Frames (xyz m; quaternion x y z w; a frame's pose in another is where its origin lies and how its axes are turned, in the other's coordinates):
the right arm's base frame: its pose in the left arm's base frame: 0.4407 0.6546 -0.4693 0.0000 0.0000 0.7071 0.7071
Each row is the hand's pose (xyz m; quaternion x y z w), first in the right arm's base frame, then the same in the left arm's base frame.
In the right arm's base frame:
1: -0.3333 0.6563 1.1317 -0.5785 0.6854 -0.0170 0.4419
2: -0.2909 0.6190 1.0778 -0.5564 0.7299 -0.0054 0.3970
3: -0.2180 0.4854 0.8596 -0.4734 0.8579 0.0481 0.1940
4: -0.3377 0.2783 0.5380 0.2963 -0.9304 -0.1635 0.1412
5: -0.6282 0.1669 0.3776 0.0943 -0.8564 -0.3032 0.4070
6: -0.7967 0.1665 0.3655 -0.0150 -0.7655 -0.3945 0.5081
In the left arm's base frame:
1: -0.2156 0.3213 0.6624 -0.8937 0.0756 0.3004 0.3245
2: -0.1783 0.3637 0.6085 -0.9096 0.1227 0.2769 0.2845
3: -0.0447 0.4366 0.3903 -0.9413 0.2719 0.1712 0.1032
4: 0.1624 0.3169 0.0687 0.8674 -0.4484 -0.0158 0.2154
5: 0.2738 0.0264 -0.0917 0.6723 -0.5389 0.0734 0.5022
6: 0.2742 -0.1421 -0.1038 0.5307 -0.5519 0.0803 0.6382

